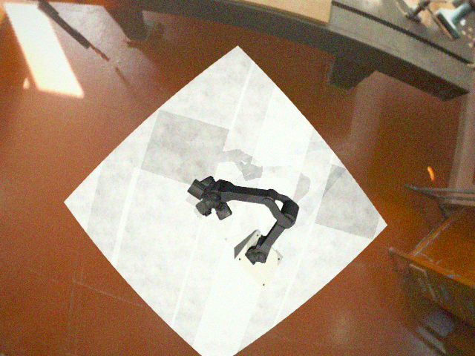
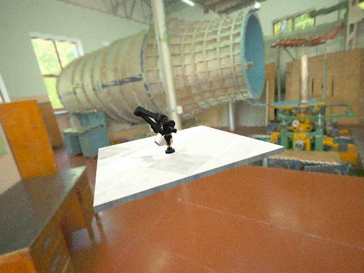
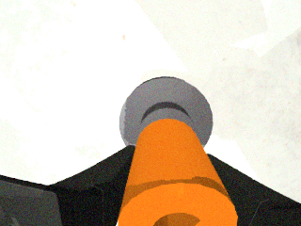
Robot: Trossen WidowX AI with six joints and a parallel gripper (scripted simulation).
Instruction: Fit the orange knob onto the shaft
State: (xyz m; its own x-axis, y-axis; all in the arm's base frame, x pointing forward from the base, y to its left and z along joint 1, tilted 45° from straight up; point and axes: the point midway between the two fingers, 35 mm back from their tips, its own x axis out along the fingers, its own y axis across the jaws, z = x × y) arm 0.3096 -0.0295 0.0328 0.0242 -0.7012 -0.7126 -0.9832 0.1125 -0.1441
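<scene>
My gripper tip is now 2 cm below the orange knob. From my gripper tip the other things lie so: pedestal: 4 cm below.
</scene>
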